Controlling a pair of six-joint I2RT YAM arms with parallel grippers.
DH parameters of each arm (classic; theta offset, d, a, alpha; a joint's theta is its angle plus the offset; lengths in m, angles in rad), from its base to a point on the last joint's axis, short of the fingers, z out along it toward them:
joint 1: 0 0.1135 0.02 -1.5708
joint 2: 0 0 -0.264 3.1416
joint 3: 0.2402 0 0.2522 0
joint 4: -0.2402 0 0.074 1.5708
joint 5: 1.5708 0 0 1.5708
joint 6: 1.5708 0.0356 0 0
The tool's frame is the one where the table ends.
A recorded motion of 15 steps. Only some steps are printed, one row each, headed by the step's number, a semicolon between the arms.
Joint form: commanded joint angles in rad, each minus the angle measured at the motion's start. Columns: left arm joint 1, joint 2, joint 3, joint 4, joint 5, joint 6; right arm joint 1, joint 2, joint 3, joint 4, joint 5, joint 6.
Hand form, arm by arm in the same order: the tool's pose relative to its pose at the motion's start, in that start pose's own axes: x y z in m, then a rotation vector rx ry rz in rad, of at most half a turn. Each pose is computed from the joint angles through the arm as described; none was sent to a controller.
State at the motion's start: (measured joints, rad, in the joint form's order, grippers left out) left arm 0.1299 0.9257 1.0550 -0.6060 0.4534 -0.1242; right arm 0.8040 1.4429 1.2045 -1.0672 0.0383 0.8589
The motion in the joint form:
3: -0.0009 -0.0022 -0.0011 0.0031 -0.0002 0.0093; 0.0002 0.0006 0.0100 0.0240 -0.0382 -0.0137
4: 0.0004 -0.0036 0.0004 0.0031 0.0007 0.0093; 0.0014 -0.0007 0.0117 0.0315 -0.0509 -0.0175
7: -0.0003 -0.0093 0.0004 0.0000 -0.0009 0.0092; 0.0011 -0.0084 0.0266 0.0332 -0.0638 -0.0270
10: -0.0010 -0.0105 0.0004 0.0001 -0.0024 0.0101; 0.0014 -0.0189 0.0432 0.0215 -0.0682 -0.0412
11: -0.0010 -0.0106 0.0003 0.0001 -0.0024 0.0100; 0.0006 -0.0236 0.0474 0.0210 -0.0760 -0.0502
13: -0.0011 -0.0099 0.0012 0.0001 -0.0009 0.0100; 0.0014 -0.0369 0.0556 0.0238 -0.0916 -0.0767
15: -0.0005 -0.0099 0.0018 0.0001 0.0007 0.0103; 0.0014 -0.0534 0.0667 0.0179 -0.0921 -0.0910
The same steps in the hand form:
3: -0.0001 -0.0004 -0.0004 0.0010 -0.0035 0.0115; -0.0019 0.0042 -0.0024 -0.0503 0.0068 -0.0132
4: -0.0005 -0.0005 -0.0011 0.0011 -0.0064 0.0122; -0.0020 0.0055 -0.0032 -0.0668 0.0096 -0.0183
7: -0.0003 -0.0013 -0.0026 0.0004 -0.0087 0.0136; -0.0032 0.0071 -0.0092 -0.0936 0.0027 -0.0276
10: -0.0003 -0.0016 -0.0029 -0.0003 -0.0098 0.0153; -0.0034 0.0073 -0.0163 -0.1080 -0.0049 -0.0421
11: -0.0003 -0.0016 -0.0029 -0.0003 -0.0098 0.0152; -0.0036 0.0074 -0.0188 -0.1193 -0.0055 -0.0507
13: -0.0005 -0.0016 -0.0028 0.0013 -0.0098 0.0154; -0.0032 0.0079 -0.0248 -0.1478 -0.0121 -0.0788
15: -0.0006 -0.0017 -0.0030 0.0024 -0.0103 0.0157; -0.0029 0.0070 -0.0324 -0.1639 -0.0277 -0.0932

